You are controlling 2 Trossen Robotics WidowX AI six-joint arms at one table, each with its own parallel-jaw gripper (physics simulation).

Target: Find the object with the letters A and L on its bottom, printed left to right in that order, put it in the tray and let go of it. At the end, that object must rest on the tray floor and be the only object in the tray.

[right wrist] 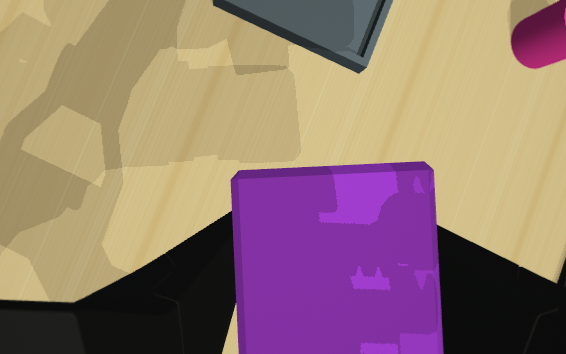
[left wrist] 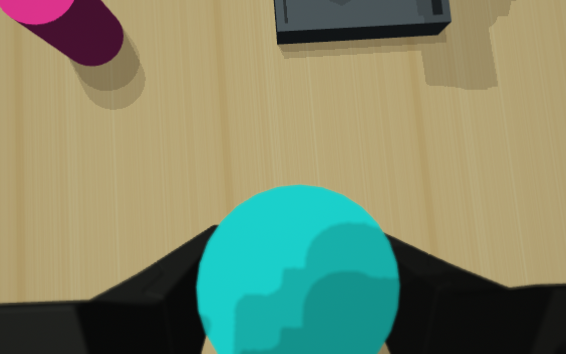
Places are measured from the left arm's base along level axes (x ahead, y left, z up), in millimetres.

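Pixels of known places: left gripper, fingertip midpoint: (left wrist: 287, 234); right gripper, fingertip midpoint: (right wrist: 324, 227).
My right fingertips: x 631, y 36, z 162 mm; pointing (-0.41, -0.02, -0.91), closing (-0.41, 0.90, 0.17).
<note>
For each thing: its top centre in the pictures, then the offset to it from my right fingertips. "pt": a spot on its surface instead. Level surfaces: height alone.
- cyan cylinder, top centre: (left wrist: 298, 286) dx -384, dy +17, dz -38 mm
- purple block, top centre: (right wrist: 361, 275) dx +5, dy +1, dz +34 mm
- grey tray, surface spot: (right wrist: 295, 41) pt dx -124, dy -32, dz -185 mm
- magenta cylinder, surface spot: (left wrist: 95, 37) pt dx -252, dy +146, dz -164 mm
- wooden table, surface height: dz -190 mm
A cyan cylinder (left wrist: 300, 270) with a round top fills the lower middle of the left wrist view. My left gripper (left wrist: 287, 234) is shut on it and holds it above the table. Its bottom is hidden. A purple block (right wrist: 335, 260) fills the lower middle of the right wrist view. My right gripper (right wrist: 324, 227) is shut on it and holds it above the table; its bottom is hidden. The grey tray (left wrist: 350, 37) (right wrist: 295, 41) shows in part at the top of both views, beyond both held objects. No letters show on the visible faces.
A magenta cylinder (left wrist: 95, 37) (right wrist: 540, 45) stands on the table, at the top left of the left wrist view and the top right of the right wrist view. Shadows of the arms fall across the wooden table (left wrist: 150, 175) (right wrist: 480, 125).
</note>
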